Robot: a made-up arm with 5 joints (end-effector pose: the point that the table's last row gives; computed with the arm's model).
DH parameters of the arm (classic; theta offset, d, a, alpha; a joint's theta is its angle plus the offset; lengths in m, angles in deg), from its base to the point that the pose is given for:
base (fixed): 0 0.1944 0 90
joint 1: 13.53 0 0.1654 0
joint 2: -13.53 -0.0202 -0.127 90
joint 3: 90 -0.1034 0.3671 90
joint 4: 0 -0.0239 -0.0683 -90
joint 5: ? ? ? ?
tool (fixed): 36.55 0.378 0 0
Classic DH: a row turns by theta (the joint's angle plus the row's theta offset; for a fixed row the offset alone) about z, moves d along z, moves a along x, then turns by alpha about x.
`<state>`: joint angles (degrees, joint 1 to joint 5).
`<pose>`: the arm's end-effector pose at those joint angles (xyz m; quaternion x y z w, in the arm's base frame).
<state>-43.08 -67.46 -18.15 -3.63 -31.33</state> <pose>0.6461 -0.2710 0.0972 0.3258 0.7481 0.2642 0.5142</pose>
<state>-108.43 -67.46 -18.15 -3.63 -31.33</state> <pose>0.1812 -0.2710 -0.4333 0.4169 0.9073 0.0464 0.0289</pose>
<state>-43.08 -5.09 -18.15 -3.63 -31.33</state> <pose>0.3906 -0.2710 0.5505 0.1420 0.3738 0.3947 0.8272</pose>
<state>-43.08 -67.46 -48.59 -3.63 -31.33</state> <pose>0.5926 -0.2484 -0.0454 0.5097 0.6269 0.3914 0.4404</pose>
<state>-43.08 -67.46 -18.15 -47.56 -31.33</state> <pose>0.5079 -0.0524 0.2255 0.0865 0.7094 0.5474 0.4355</pose>
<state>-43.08 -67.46 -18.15 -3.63 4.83</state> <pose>0.6407 -0.2092 0.0932 0.0776 0.8123 0.0915 0.5708</pose>
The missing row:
joint 5: -53.45 0 -0.1001 180
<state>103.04 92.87 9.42 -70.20 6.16</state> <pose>0.1635 0.0704 0.3026 -0.1894 0.8051 0.5539 0.0960</pose>
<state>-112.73 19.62 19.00 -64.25 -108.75</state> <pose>0.2754 0.0017 0.2060 0.2728 0.7640 0.5809 0.0661</pose>
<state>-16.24 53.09 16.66 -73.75 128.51</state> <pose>0.0532 0.0205 0.2511 -0.0777 -0.5472 -0.8304 0.0700</pose>
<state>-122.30 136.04 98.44 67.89 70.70</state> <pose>-0.9018 0.1107 0.2395 0.6370 -0.1423 -0.7551 0.0619</pose>
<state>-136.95 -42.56 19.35 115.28 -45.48</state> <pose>0.3940 -0.6292 0.0708 0.1240 0.5194 -0.7126 0.4550</pose>
